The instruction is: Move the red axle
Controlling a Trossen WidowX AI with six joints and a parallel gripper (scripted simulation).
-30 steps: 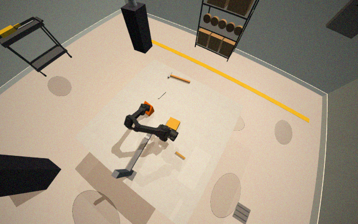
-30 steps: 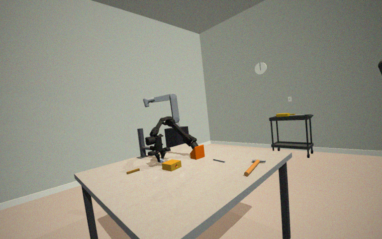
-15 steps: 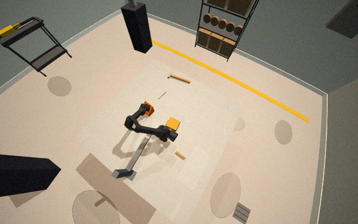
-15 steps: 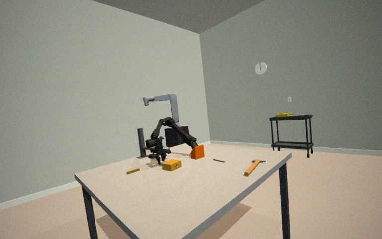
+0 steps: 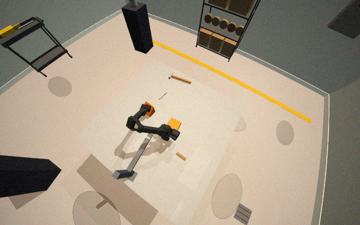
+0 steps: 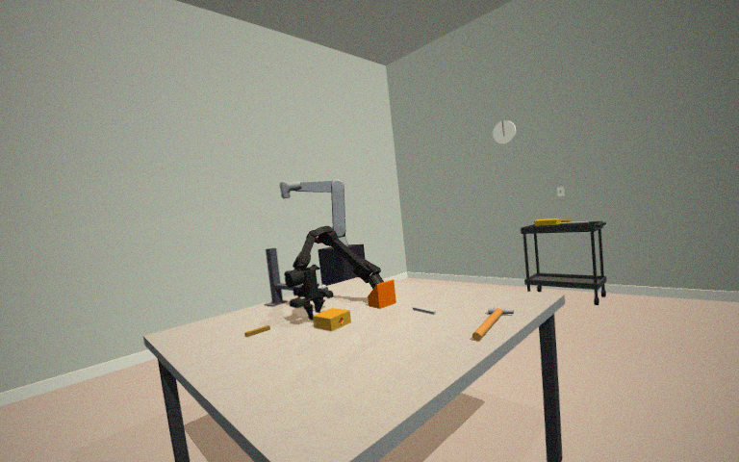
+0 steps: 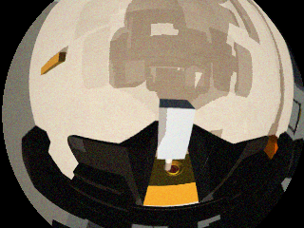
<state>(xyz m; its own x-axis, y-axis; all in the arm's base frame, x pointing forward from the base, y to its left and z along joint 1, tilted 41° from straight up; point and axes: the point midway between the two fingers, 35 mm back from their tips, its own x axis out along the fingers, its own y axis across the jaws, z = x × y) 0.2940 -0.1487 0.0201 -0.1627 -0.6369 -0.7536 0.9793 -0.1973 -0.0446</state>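
Right now my gripper tip is 110 mm to the right of the yellow beam and 10 mm below it. Also, from my gripper tip: short wooden stick 200 mm ahead, 120 mm to the right, 10 mm below.
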